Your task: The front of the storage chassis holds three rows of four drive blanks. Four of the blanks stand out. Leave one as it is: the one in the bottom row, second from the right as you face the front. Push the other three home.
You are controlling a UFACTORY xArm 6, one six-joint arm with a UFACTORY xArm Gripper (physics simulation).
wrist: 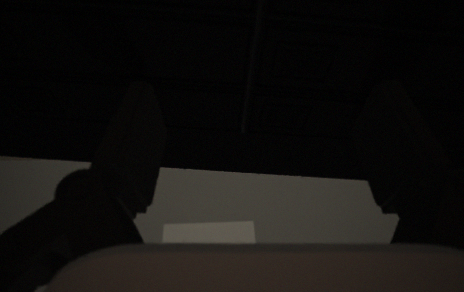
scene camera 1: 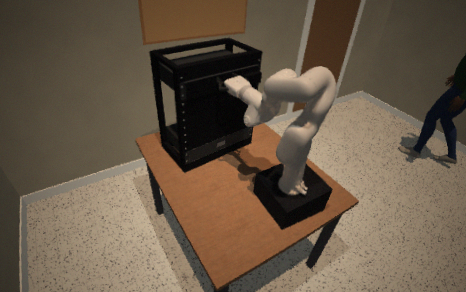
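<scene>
The storage chassis [scene camera 1: 200, 84] [wrist: 210, 50] is a dark unit high in the black rack. Its front is very dark. In the wrist view, faint rectangular outlines of drive blanks show to the right of a thin vertical strip [wrist: 247, 75], one blank [wrist: 302, 62] above another blank [wrist: 285, 116]. Which blanks stand out cannot be told. My gripper [scene camera 1: 220, 82] [wrist: 260, 107] is open and empty, at the upper part of the chassis front. In the wrist view its two dark fingers stand wide apart, left and right of the strip. Whether a fingertip touches a blank cannot be told.
The black rack [scene camera 1: 182, 120] stands on the wooden table [scene camera 1: 200, 215], near the wall. The arm's black base block [scene camera 1: 300, 210] stands on the table in front of it. A pale rectangle [wrist: 210, 232] shows low in the wrist view. A person [scene camera 1: 442, 117] stands at the far right.
</scene>
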